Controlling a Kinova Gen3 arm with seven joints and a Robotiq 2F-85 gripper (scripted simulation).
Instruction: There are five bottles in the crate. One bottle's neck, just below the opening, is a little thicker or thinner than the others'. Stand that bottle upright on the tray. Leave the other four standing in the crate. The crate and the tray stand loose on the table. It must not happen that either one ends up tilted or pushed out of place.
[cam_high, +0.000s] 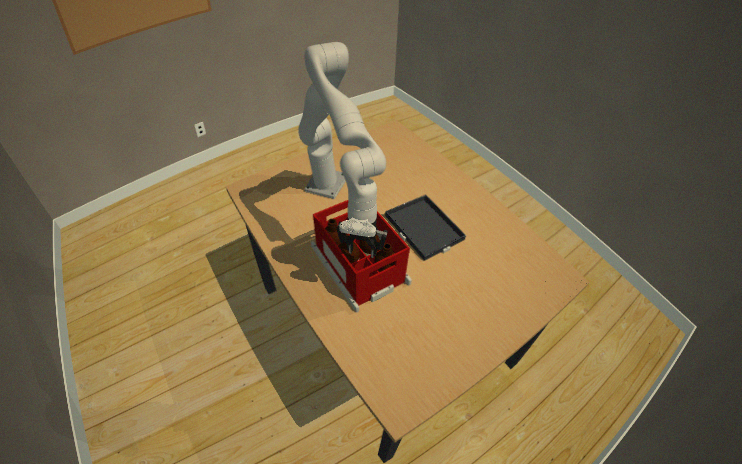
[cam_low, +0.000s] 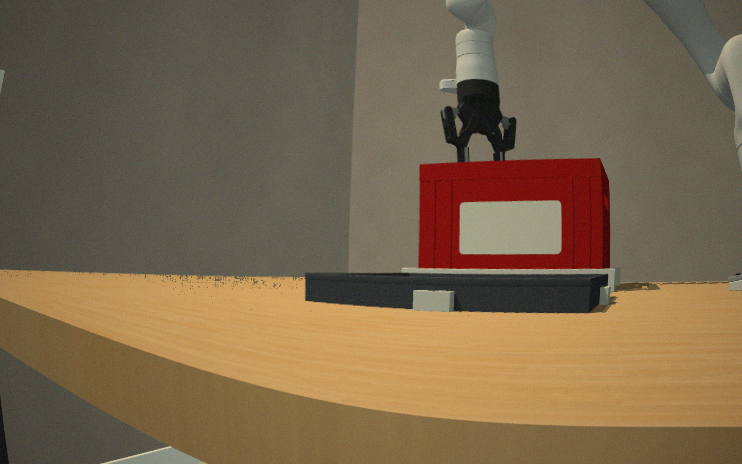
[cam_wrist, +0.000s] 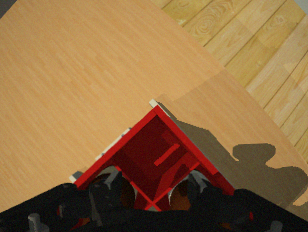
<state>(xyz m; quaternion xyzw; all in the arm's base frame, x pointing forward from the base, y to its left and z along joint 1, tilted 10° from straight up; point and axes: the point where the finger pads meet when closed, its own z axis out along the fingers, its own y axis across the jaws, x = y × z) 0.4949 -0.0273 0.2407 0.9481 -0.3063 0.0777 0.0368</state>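
Right now the glass bottle is 1 cm behind my hand, 9 cm to the left of it and 11 cm below it. The rest, counted from my hand: dark grey tray (16 cm behind, 32 cm to the left, 19 cm below); then red crate (9 cm behind, 3 cm to the left, 12 cm below).
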